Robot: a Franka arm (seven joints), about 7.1 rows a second.
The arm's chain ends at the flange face. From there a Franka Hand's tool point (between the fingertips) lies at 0.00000 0.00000 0.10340 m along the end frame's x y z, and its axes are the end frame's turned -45 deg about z.
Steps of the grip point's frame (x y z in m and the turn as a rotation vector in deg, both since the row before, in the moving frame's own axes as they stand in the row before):
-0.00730, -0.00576, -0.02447, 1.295, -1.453, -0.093
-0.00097, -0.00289, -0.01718, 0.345, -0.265, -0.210
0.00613, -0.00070, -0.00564, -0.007, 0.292, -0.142
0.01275, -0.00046, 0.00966, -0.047, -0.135, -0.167
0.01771, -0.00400, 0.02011, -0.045, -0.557, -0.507
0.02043, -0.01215, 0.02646, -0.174, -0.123, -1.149
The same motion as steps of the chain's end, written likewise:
-0.00573, 0.00088, -0.02441, -0.112, -1.943, -0.093
-0.00195, -0.00126, -0.01718, 0.057, -0.431, -0.210
0.00346, -0.00447, -0.00564, 0.202, 0.211, -0.142
0.00880, -0.00957, 0.00966, -0.129, -0.062, -0.167
0.01034, -0.01612, 0.02011, -0.426, -0.362, -0.507
0.00579, -0.02342, 0.02646, -0.210, 0.036, -1.149

